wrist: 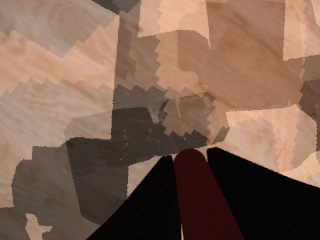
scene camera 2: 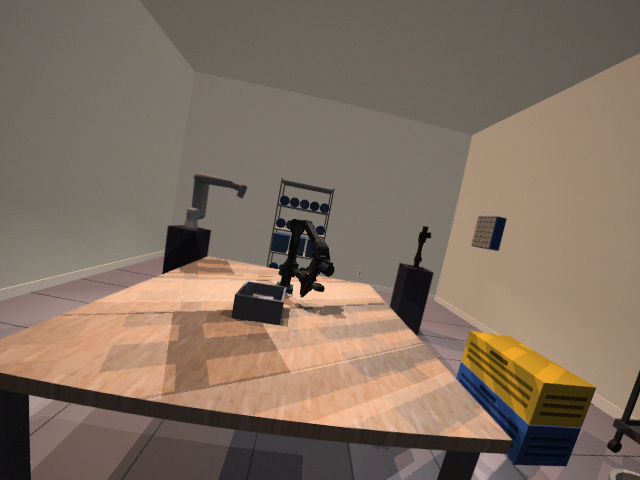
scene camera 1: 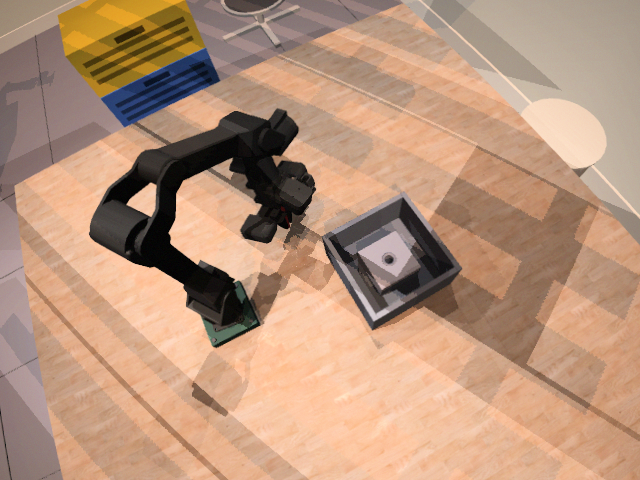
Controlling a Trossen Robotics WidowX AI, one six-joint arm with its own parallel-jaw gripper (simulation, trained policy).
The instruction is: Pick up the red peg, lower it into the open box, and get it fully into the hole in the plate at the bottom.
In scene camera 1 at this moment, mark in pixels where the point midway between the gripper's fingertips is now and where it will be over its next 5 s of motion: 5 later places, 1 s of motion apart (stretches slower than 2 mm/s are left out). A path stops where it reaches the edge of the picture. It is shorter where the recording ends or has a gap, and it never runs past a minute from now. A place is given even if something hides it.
My gripper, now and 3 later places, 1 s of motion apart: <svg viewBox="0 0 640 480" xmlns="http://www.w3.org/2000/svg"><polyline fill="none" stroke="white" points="287,225 343,222 391,256 410,249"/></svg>
